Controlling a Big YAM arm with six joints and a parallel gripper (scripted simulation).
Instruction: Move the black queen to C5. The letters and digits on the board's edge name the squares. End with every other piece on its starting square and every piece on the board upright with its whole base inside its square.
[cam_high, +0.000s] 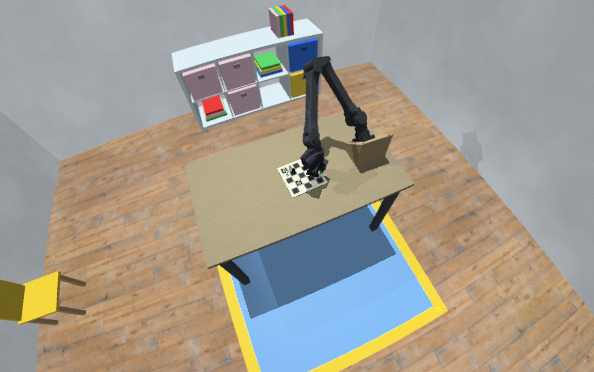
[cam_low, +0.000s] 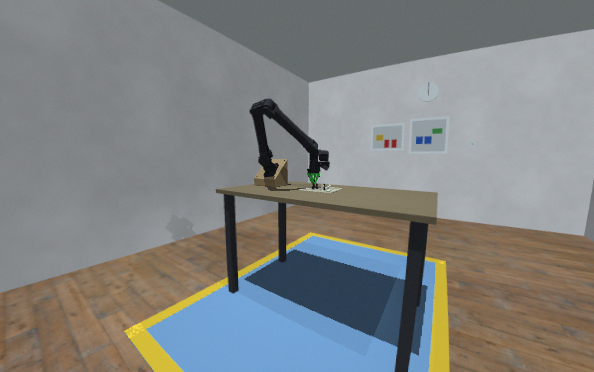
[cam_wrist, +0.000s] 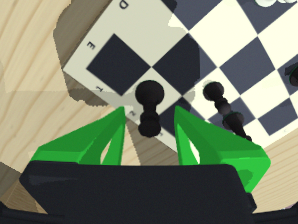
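My hand is 4 cm short of the black pawn, 4 cm to the left of it and 2 cm above it. The rest, counted from my hand: chessboard (8 cm ahead, 4 cm to the right, 3 cm below); white piece (12 cm ahead, 12 cm to the right, 2 cm below).
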